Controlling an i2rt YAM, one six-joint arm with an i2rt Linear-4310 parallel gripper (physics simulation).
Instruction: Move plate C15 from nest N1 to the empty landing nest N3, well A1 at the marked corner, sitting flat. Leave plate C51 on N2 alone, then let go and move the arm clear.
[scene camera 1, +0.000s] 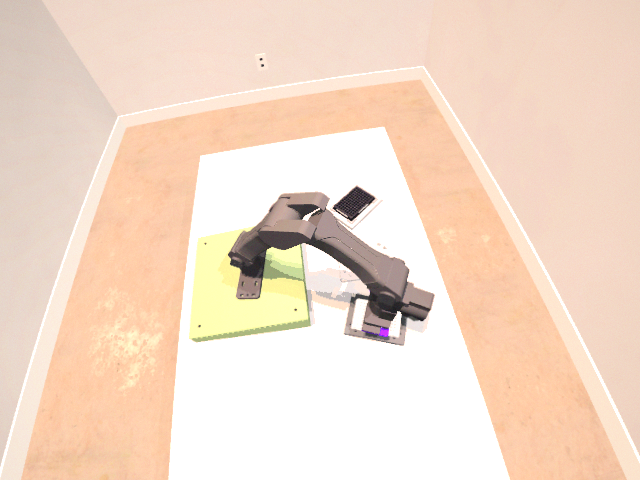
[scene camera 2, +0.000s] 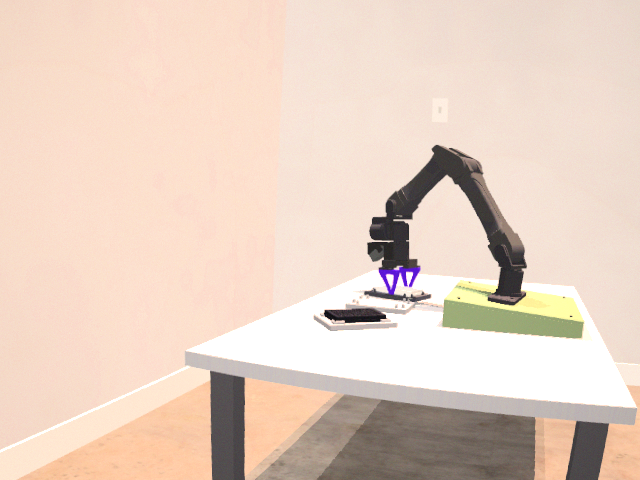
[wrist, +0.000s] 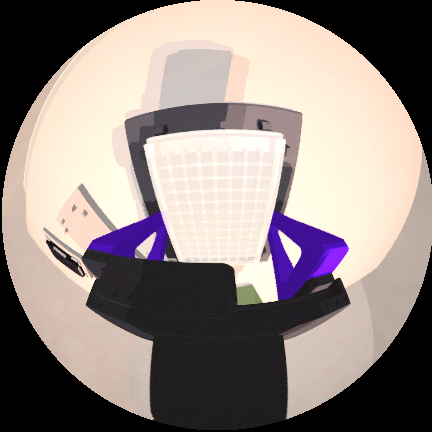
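Observation:
Plate C15 (scene camera 1: 358, 319) (wrist: 215, 193) is a white, gridded well plate. It lies on the dark nest N1 (scene camera 1: 373, 339) (scene camera 2: 421, 296) (wrist: 287, 125) at the table's right side. My gripper (scene camera 1: 376, 330) (scene camera 2: 399, 288) (wrist: 217, 214) points straight down over it. Its purple fingers press on the plate's two long sides, so it is shut on the plate, which still sits low in the nest. Plate C51 (scene camera 1: 353, 202) (scene camera 2: 353, 313) is black and rests on the white nest N2 (scene camera 1: 357, 222) (scene camera 2: 330, 323). The pale nest N3 (scene camera 1: 330, 284) (scene camera 2: 382, 306) lies between the two, partly hidden by the arm.
The arm stands on a light green base block (scene camera 1: 248, 314) (scene camera 2: 511, 317) on the left part of the white table (scene camera 1: 320, 413) (scene camera 2: 413, 361). The arm's links arch over nest N3.

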